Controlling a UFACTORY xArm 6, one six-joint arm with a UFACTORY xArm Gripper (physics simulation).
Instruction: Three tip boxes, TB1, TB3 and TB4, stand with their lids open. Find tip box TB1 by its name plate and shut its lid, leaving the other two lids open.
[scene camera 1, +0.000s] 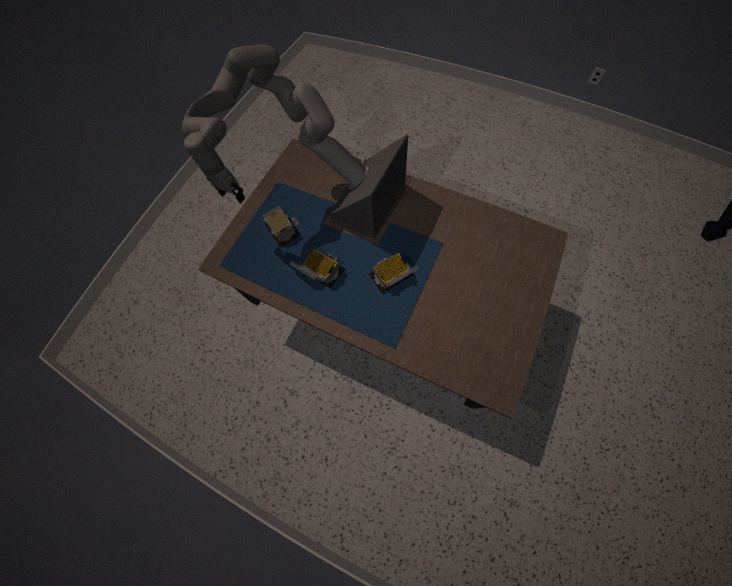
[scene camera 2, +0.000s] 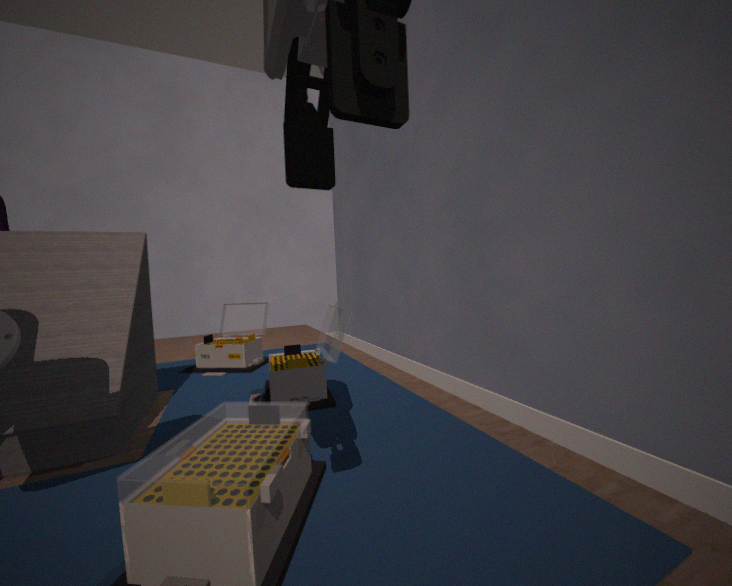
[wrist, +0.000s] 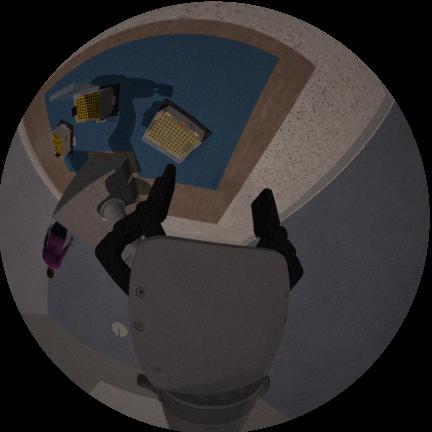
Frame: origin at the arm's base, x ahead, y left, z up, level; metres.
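Seen in the pictures: gripper, fingertip midpoint: (scene camera 1: 233, 197) (scene camera 2: 333, 163) (wrist: 218, 184); arm's base at its link origin: (scene camera 1: 360, 178) (wrist: 112, 208).
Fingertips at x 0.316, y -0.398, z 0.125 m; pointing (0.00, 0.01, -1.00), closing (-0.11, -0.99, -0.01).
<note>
Offsets run from my fingertips to a thing's top centre. "spot": to the spot under its first point. Level surfaces: height alone.
The near box, TB1 @[0.055 m back, 0.117 m left, 0.175 m down] (scene camera 1: 280, 224) (scene camera 2: 189, 540) (wrist: 172, 135), stands on the blue mat with its clear lid down over the yellow tip rack; its name plate is not readable. The middle box, TB4 @[0.087 m ahead, 0.367 m left, 0.178 m down] (scene camera 1: 322, 267) (scene camera 2: 297, 381) (wrist: 90, 106), has its clear lid @[spot: 0.159 m ahead, 0.359 m left, 0.155 m down] (scene camera 2: 334, 333) standing open. The far box, TB3 @[0.018 m ahead, 0.647 m left, 0.178 m down] (scene camera 1: 392, 270) (scene camera 2: 244, 355) (wrist: 61, 140), also has its lid @[spot: 0.064 m ahead, 0.705 m left, 0.148 m down] (scene camera 2: 244, 318) upright and open. My gripper (scene camera 1: 231, 194) (scene camera 2: 341, 152) (wrist: 218, 184) is open and empty, raised off the table's short edge beside TB1, apart from all boxes.
The blue mat @[0.252 m down] (scene camera 1: 341, 311) (scene camera 2: 457, 519) (wrist: 200, 60) lies on the wooden table @[0.255 m down] (scene camera 1: 488, 293) (wrist: 292, 90). A grey wedge block (scene camera 1: 360, 210) (scene camera 2: 73, 274) (wrist: 80, 195) stands by the arm's base, behind the boxes. A person (wrist: 55, 250) shows beyond the table.
</note>
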